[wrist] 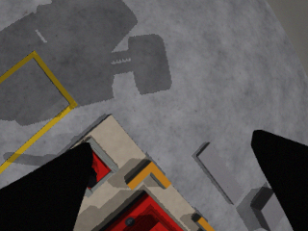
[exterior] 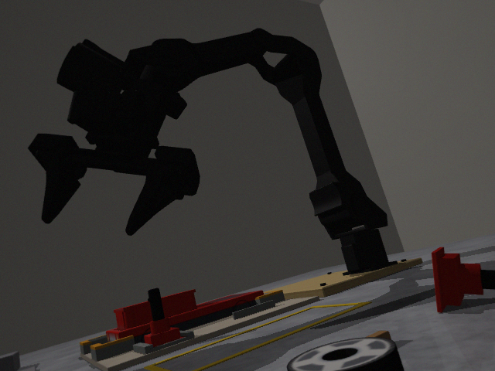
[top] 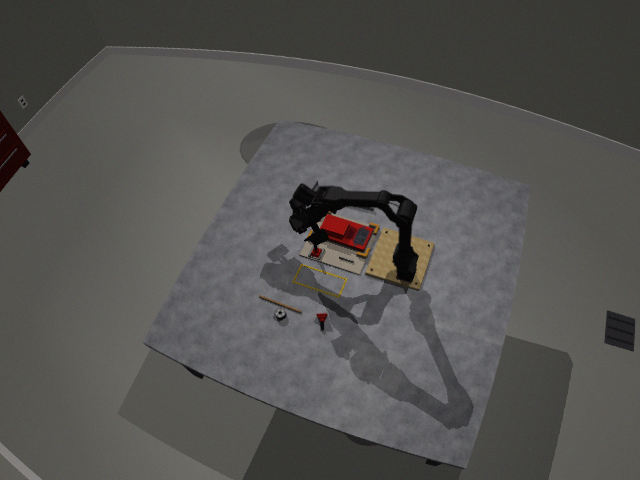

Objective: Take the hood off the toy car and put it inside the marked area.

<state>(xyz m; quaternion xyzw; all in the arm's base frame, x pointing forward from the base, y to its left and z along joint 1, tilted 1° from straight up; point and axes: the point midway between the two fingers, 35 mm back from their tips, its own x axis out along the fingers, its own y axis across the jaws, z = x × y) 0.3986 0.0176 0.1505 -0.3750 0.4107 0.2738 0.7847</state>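
My gripper tip is 120 mm to the left of the red hood, 100 mm above it and 90 mm past it. The rest, counted from my gripper tip: wheel (290 mm to the left, 130 mm below, 30 mm behind); thin wooden rod (250 mm to the left, 130 mm below, 10 mm behind).
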